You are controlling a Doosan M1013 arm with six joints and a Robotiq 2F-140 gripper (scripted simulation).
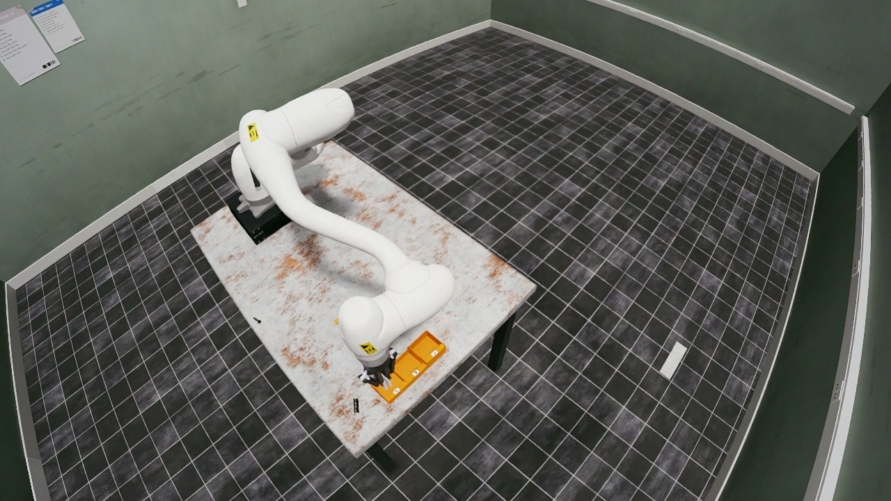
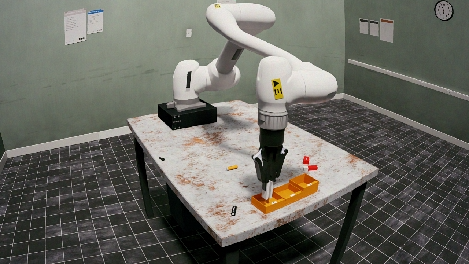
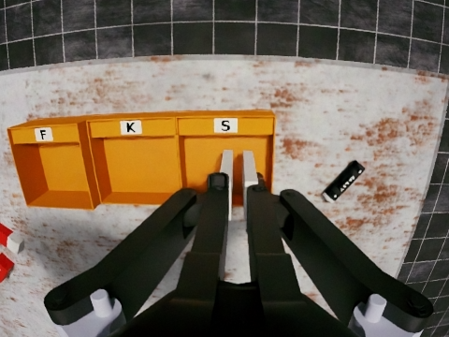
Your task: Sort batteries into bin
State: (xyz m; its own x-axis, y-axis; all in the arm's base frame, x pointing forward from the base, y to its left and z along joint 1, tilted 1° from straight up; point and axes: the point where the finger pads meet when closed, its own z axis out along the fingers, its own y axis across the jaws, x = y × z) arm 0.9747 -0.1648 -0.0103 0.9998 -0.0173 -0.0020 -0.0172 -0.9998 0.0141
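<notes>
Right now my hand is 90 mm to the right of the joined orange bins and 50 mm above it. From my hand the other things lie so: red cylinder: 320 mm to the left, 120 mm behind, 70 mm below; red block battery: 370 mm to the left, 180 mm behind, 60 mm below; black battery: 110 mm to the right, 60 mm below, 30 mm behind.
</notes>
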